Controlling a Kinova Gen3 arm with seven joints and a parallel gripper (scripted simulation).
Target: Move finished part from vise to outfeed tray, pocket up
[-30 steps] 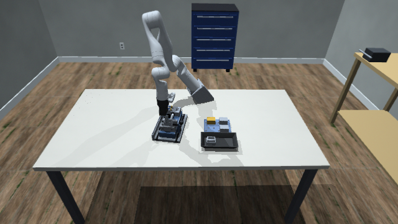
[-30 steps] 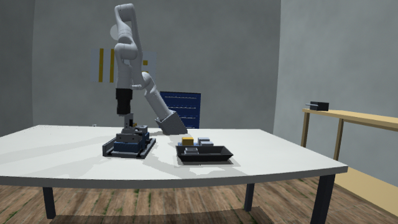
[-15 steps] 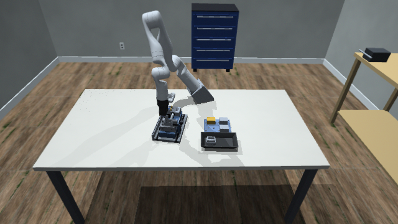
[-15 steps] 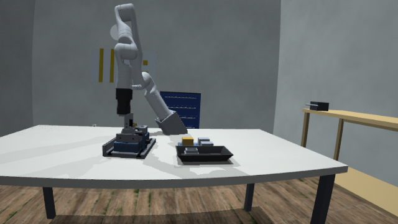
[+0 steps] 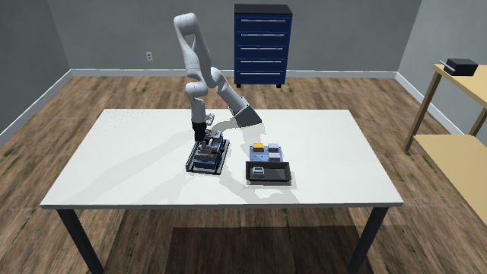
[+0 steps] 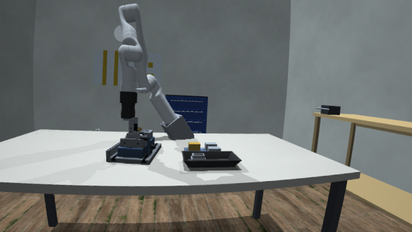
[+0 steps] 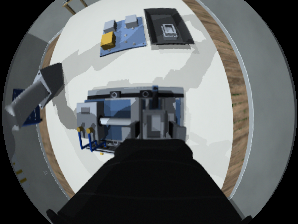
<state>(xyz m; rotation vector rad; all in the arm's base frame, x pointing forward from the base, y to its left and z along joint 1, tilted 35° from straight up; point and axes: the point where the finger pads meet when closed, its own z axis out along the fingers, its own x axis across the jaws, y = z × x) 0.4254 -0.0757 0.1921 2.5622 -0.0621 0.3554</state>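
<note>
My gripper is now 70 mm past the vise, 10 mm to the right of it and 100 mm above it. From my hand the other things lie so: yellow block (130 mm behind, 300 mm to the left, 110 mm below).
</note>
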